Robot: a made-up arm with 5 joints. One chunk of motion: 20 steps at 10 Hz.
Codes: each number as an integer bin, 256 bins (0 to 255) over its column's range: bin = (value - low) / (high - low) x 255, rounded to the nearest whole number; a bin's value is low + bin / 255 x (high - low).
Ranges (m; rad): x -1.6..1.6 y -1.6..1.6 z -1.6..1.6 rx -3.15..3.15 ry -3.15..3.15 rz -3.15..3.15
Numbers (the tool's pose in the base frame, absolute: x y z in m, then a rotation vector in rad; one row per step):
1: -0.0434 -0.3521 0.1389 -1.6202 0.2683 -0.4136
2: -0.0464 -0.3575 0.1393 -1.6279 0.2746 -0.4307
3: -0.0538 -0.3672 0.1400 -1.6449 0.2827 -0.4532
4: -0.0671 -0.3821 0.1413 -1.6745 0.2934 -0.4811
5: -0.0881 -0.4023 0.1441 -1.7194 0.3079 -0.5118
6: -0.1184 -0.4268 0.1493 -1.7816 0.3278 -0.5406
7: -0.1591 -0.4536 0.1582 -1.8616 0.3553 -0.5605
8: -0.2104 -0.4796 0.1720 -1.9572 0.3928 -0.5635
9: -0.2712 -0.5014 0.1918 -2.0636 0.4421 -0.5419
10: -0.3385 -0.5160 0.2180 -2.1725 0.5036 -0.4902
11: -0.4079 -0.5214 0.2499 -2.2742 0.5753 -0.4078
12: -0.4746 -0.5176 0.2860 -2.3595 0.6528 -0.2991
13: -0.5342 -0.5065 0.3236 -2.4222 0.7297 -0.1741
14: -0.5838 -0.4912 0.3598 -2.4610 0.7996 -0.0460
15: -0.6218 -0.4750 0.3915 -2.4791 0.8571 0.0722
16: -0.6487 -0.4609 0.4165 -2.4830 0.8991 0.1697
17: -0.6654 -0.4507 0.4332 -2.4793 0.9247 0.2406
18: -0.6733 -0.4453 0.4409 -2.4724 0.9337 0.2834
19: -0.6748 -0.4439 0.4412 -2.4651 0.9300 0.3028
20: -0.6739 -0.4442 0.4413 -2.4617 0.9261 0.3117
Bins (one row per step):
1: 124 99 139 62 138 111
2: 124 99 139 62 139 110
3: 123 98 139 61 139 109
4: 122 97 139 60 139 108
5: 120 95 139 58 140 107
6: 118 93 139 55 141 106
7: 115 91 140 52 142 105
8: 111 89 141 48 143 105
9: 106 88 143 44 145 106
10: 101 86 145 40 148 108
11: 95 86 147 35 151 111
12: 90 86 150 32 154 115
13: 85 87 153 29 157 120
14: 81 88 156 28 160 126
15: 78 90 159 27 162 130
16: 76 91 161 27 164 134
17: 74 92 162 27 165 137
18: 74 92 163 27 165 139
19: 74 92 163 28 165 140
20: 74 92 163 28 165 140

